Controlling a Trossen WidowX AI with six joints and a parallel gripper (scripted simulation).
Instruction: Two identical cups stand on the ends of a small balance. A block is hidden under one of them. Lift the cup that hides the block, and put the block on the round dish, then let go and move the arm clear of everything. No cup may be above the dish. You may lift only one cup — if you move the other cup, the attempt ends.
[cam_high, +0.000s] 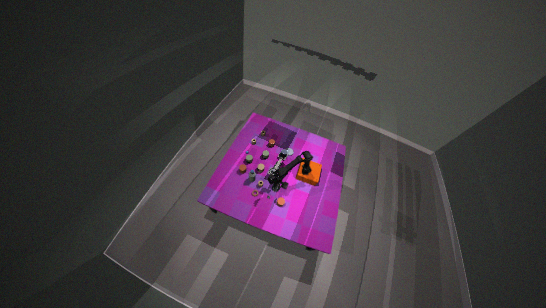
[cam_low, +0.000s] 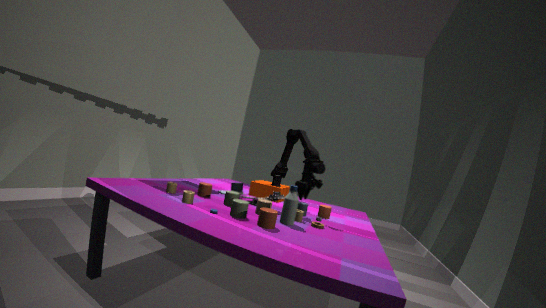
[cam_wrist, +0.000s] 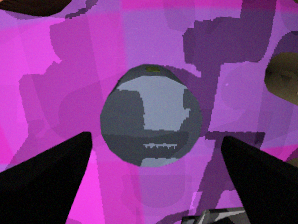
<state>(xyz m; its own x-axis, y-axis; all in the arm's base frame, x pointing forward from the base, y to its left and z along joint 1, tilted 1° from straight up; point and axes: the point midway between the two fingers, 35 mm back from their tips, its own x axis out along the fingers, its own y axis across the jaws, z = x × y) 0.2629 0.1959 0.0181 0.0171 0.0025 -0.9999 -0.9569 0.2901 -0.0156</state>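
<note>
Right now the blue-grey cup is 2 cm to the left of my gripper tip and 5 cm below it. Also, from my gripper tip: grey block 5 cm ahead, 14 cm to the right; grey bottle 24 cm ahead, 5 cm to the right, 3 cm above.
</note>
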